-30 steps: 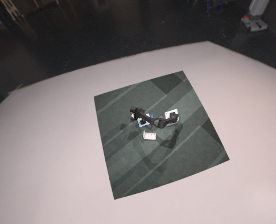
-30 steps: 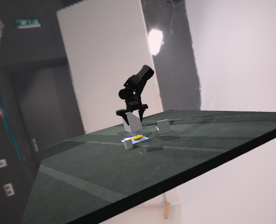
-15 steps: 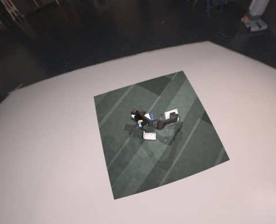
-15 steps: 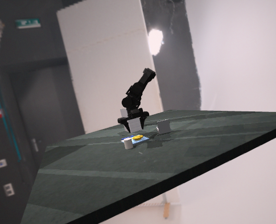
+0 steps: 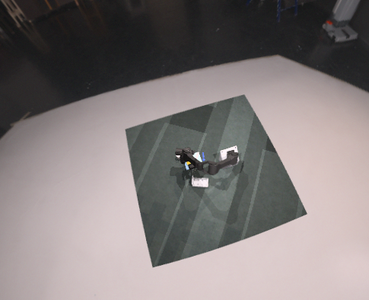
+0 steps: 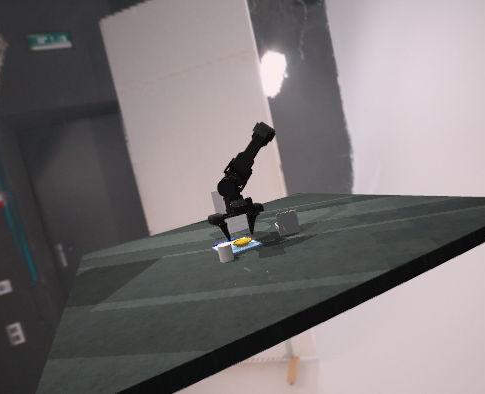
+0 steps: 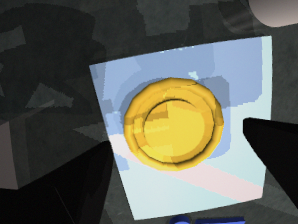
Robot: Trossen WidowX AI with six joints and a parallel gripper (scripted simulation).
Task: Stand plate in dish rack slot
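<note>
My gripper tip is 2 cm above the yellow plate. Also, from my gripper tip: blue utensil (12 cm behind, 2 cm to the right, 3 cm below); then placemat (2 cm behind, 2 cm to the right, 3 cm below); then white cup (8 cm ahead, 9 cm to the right, 1 cm below).
</note>
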